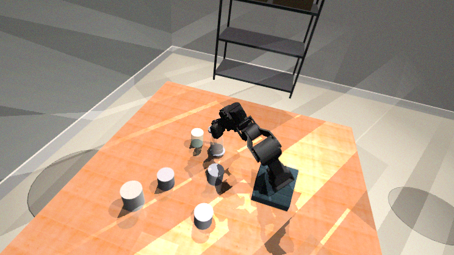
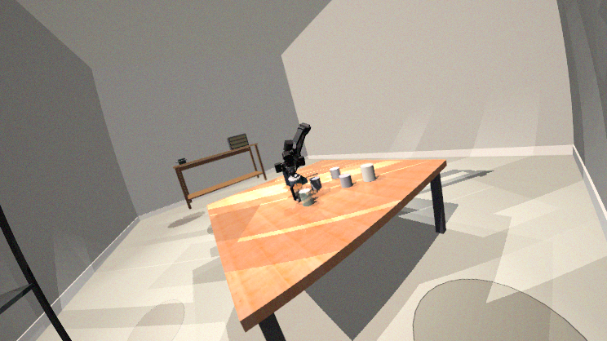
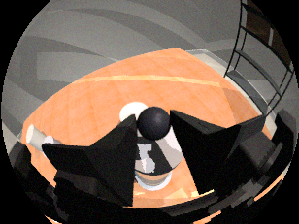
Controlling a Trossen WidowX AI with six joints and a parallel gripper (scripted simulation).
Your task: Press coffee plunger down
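The coffee press lies 9 cm below my gripper tip and 1 cm behind it.
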